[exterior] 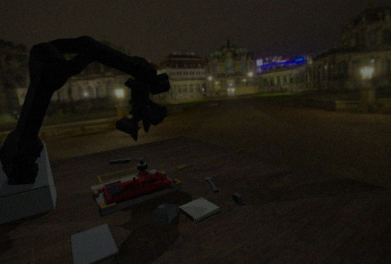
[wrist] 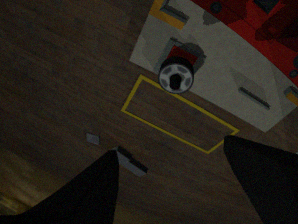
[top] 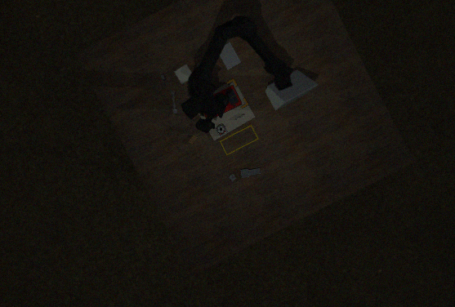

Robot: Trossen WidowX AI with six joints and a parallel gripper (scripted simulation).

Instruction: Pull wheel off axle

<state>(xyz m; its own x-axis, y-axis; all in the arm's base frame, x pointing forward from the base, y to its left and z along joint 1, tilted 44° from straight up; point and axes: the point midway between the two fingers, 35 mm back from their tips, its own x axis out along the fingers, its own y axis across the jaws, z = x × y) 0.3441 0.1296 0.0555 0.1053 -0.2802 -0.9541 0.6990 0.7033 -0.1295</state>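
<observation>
Right now my gripper tip is 12 cm above the wheel, 2 cm to the right of it and 1 cm past it. Also, from my gripper tip: axle (13 cm below, 2 cm to the left, 1 cm behind); then thin rod (20 cm to the right, 18 cm ahead, 16 cm below); then pale flat tile (32 cm to the right, 16 cm below, 8 cm ahead).
</observation>
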